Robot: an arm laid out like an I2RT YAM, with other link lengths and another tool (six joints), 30 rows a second.
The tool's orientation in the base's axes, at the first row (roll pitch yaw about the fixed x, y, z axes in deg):
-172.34, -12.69, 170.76
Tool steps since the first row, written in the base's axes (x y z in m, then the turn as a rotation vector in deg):
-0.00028, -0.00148, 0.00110, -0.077, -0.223, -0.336
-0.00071, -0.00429, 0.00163, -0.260, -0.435, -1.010
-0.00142, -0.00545, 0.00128, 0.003, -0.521, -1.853
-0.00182, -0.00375, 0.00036, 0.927, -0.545, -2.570
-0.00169, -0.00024, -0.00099, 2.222, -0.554, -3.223
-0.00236, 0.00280, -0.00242, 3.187, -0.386, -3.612
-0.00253, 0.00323, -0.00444, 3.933, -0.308, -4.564
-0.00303, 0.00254, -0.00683, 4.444, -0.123, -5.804
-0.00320, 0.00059, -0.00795, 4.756, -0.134, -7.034
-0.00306, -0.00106, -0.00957, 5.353, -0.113, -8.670
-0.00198, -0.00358, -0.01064, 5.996, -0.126, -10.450
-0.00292, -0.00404, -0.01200, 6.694, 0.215, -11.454
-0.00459, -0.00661, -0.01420, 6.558, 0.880, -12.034
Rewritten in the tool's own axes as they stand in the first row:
0.00028, -0.00163, -0.00085, -0.035, -0.186, 0.365
0.00037, -0.00452, -0.00099, -0.040, -0.330, 1.080
0.00079, -0.00571, -0.00038, -0.492, -0.271, 1.841
0.00124, -0.00397, 0.00044, -1.543, -0.081, 2.318
0.00137, -0.00033, 0.00138, -2.934, 0.164, 2.645
0.00218, 0.00276, 0.00263, -3.923, 0.505, 2.777
0.00197, 0.00342, 0.00458, -4.838, 0.803, 3.513
0.00182, 0.00299, 0.00707, -5.573, 1.213, 4.573
0.00143, 0.00120, 0.00839, -6.146, 1.402, 5.690
0.00068, -0.00020, 0.01008, -7.077, 1.714, 7.129
-0.00099, -0.00239, 0.01110, -8.089, 2.016, 8.699
-0.00046, -0.00279, 0.01268, -8.928, 2.573, 9.472
0.00026, -0.00525, 0.01545, -8.821, 3.284, 10.001

